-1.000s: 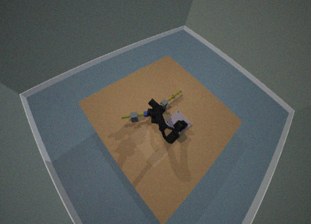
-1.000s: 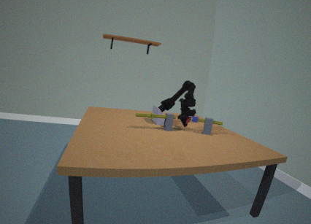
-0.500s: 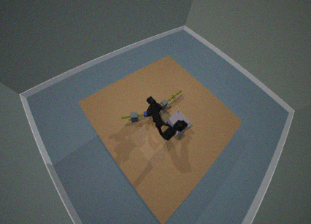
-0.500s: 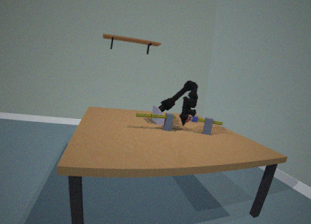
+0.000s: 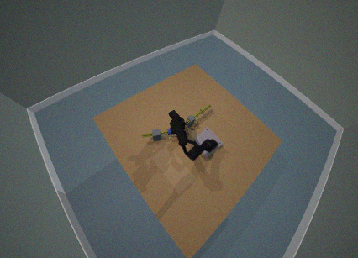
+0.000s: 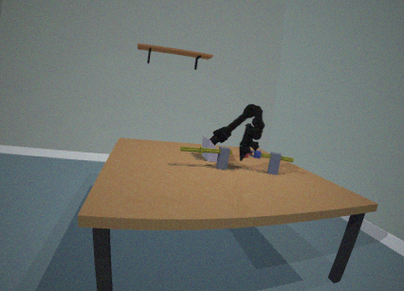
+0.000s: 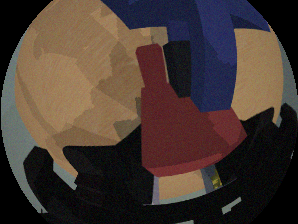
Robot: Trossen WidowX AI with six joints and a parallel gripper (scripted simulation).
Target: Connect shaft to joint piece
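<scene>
Now: gripper tip 4 cm below the red joint piece, 2 cm to the right of it and 1 cm short of it.
</scene>
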